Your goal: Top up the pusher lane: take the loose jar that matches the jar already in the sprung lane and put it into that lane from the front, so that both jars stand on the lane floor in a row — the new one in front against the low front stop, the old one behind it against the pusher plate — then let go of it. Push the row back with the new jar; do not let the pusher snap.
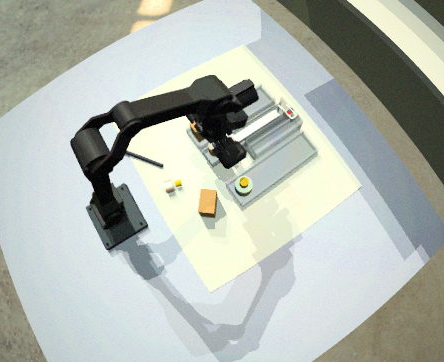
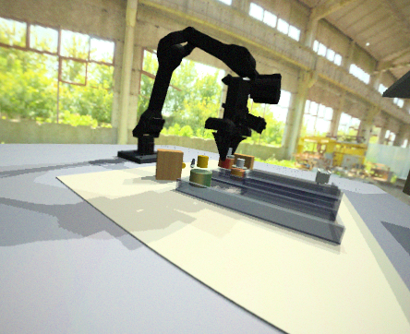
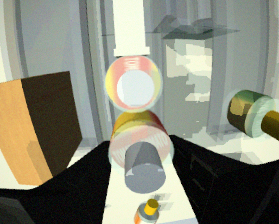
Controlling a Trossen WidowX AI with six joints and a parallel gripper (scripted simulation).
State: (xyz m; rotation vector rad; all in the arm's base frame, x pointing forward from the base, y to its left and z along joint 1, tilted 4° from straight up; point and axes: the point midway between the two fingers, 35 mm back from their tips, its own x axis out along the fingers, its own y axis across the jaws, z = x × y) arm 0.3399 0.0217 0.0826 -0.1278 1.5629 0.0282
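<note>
Now: the brown box 9 cm behind my gripper tip, 12 cm to the right of it and 2 cm below it. From my gripper tip the other things lie so: thin black rod 20 cm behind, 10 cm to the left, 5 cm below; grey pusher rack 14 cm ahead, 1 cm to the right, 4 cm below.
</note>
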